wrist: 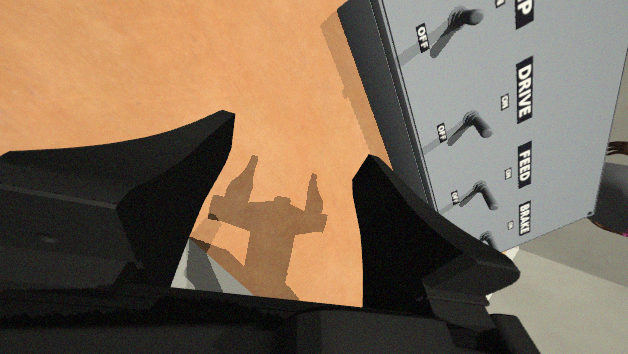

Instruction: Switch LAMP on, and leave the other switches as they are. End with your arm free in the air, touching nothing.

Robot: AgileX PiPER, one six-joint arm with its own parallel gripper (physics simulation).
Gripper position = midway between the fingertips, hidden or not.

Observation:
I see my gripper (pixel 301 151) and a grey switch panel (pixel 544 83).

